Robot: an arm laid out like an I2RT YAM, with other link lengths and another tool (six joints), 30 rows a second.
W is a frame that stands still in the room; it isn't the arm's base.
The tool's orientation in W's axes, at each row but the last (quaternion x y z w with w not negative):
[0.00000 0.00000 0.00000 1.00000]
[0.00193 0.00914 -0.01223 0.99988]
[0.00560 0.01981 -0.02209 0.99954]
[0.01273 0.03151 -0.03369 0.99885]
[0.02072 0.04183 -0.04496 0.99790]
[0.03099 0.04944 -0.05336 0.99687]
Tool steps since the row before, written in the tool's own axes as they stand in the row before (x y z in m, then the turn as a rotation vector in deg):
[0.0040 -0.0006 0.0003 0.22 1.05 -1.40]
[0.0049 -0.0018 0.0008 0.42 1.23 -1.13]
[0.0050 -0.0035 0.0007 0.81 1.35 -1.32]
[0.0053 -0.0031 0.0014 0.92 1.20 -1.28]
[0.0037 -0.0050 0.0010 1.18 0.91 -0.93]
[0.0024 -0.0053 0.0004 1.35 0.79 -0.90]
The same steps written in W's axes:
[0.0040 -0.0006 0.0003 0.22 1.05 -1.40]
[0.0049 -0.0019 0.0007 0.43 1.22 -1.13]
[0.0049 -0.0037 0.0005 0.82 1.33 -1.34]
[0.0052 -0.0035 0.0010 0.92 1.17 -1.31]
[0.0033 -0.0053 0.0005 1.18 0.84 -0.99]
[0.0018 -0.0055 -0.0001 1.34 0.70 -0.99]

